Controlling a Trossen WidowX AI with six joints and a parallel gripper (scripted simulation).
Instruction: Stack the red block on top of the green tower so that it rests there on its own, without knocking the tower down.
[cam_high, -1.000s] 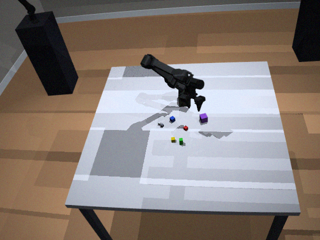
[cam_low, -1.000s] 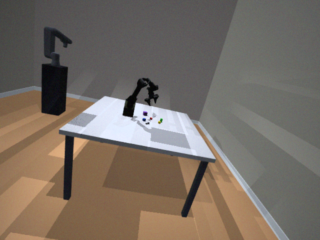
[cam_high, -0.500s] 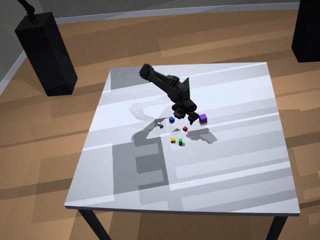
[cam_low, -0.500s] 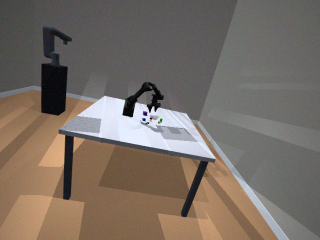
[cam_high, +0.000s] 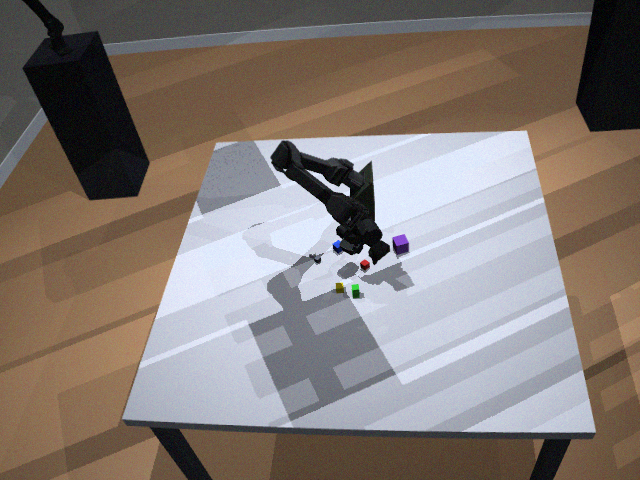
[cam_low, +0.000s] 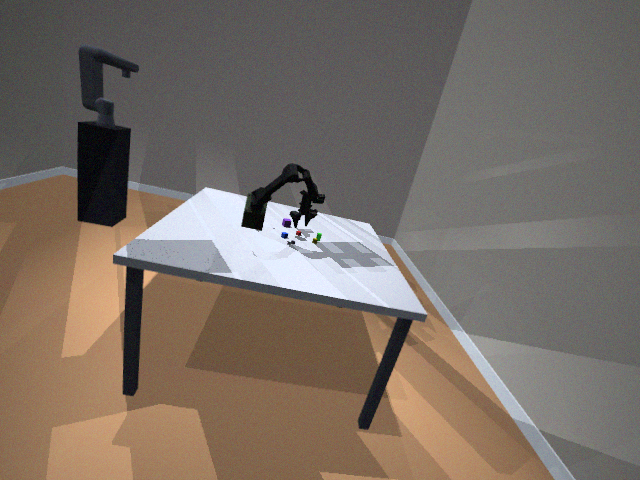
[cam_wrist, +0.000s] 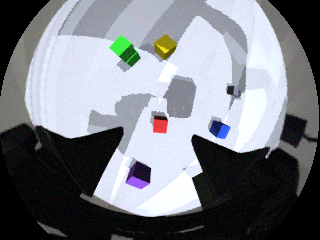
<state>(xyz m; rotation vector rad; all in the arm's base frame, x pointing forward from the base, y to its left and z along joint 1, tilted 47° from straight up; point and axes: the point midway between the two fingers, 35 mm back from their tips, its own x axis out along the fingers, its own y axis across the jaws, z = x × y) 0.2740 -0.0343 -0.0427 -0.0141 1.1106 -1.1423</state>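
My gripper tip is 40 mm above the red block. Round my gripper tip: blue block (90 mm behind, 90 mm to the right, 40 mm below); purple block (80 mm behind, 120 mm to the left, 30 mm below); yellow block (90 mm ahead, 80 mm to the right, 40 mm below).
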